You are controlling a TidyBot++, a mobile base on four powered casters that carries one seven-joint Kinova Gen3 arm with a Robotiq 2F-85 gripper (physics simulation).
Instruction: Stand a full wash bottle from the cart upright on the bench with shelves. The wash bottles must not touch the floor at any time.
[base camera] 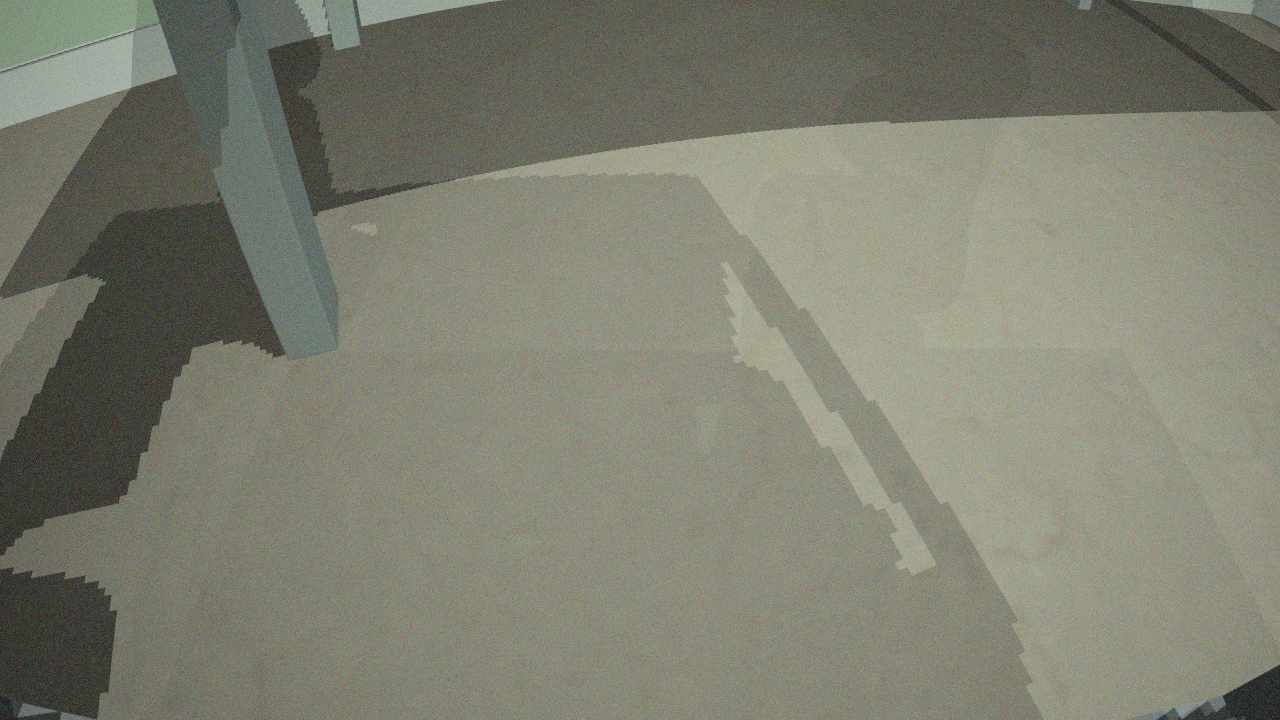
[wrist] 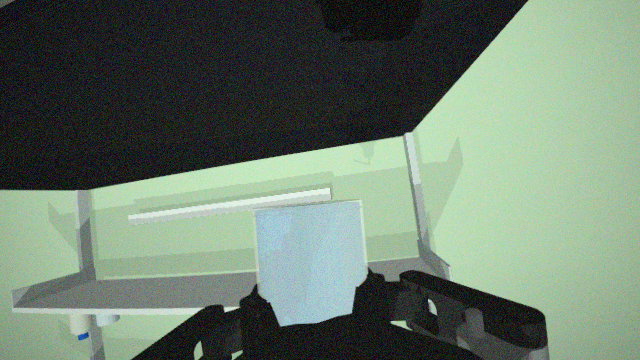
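Frame: origin at the arm's base, x right, y ahead, z up, level; millimetres.
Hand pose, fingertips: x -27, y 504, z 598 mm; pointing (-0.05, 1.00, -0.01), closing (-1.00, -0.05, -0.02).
Each offset is from my fingertips to the top centre of the thing. "spot": to the spot under its first point. Level surfaces: height alone.
My gripper point(wrist: 312, 280) is shut on a wash bottle {spot: dy -60, dx +2, dz -31 mm} point(wrist: 312, 255), whose pale blue-white body shows between the fingers in the wrist view. The wrist view is upside down: the bench's black top {dz -233 mm} point(wrist: 175, 100) fills its upper part and the shelf point(wrist: 165, 295) lies lower in the picture. The bottle is held up, apart from the bench top, with its flat end toward it; it looks close to upright. The exact gap cannot be told. The bottle's nozzle is hidden. The cart does not show. In the base camera the gripper does not show.
Grey shelf posts point(wrist: 86, 235) point(wrist: 417, 190) rise from the back of the bench before a green wall point(wrist: 540, 150). A white bar point(wrist: 230, 206) runs between them. A pale container {dy +884, dx +939, dz +402 mm} point(wrist: 80, 324) with a blue mark is at the shelf. A grey bench leg {spot: dy -60, dx -187, dz -894 mm} point(base camera: 277, 241) stands front left on the floor.
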